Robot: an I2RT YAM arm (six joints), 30 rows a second.
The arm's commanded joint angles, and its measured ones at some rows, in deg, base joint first. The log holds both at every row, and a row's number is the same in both.
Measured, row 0:
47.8, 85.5, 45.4, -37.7, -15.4, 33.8
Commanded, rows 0 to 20:
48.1, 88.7, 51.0, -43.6, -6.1, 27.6
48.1, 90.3, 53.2, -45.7, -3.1, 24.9
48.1, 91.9, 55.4, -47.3, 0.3, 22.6
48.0, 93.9, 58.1, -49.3, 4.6, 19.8
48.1, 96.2, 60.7, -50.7, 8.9, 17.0
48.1, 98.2, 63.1, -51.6, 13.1, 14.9
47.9, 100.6, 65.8, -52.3, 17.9, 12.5
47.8, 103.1, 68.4, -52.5, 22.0, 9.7
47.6, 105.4, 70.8, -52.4, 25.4, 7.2
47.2, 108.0, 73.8, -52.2, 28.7, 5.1
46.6, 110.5, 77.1, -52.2, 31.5, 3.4
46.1, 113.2, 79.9, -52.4, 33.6, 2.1
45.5, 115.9, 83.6, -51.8, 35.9, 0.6
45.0, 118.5, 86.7, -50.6, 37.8, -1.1
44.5, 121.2, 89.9, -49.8, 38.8, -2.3
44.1, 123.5, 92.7, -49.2, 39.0, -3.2
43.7, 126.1, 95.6, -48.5, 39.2, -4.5
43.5, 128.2, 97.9, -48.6, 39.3, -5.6
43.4, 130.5, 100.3, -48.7, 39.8, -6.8
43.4, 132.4, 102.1, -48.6, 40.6, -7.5
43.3, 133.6, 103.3, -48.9, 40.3, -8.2
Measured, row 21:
43.5, 130.5, 100.1, -47.9, 35.3, -2.9
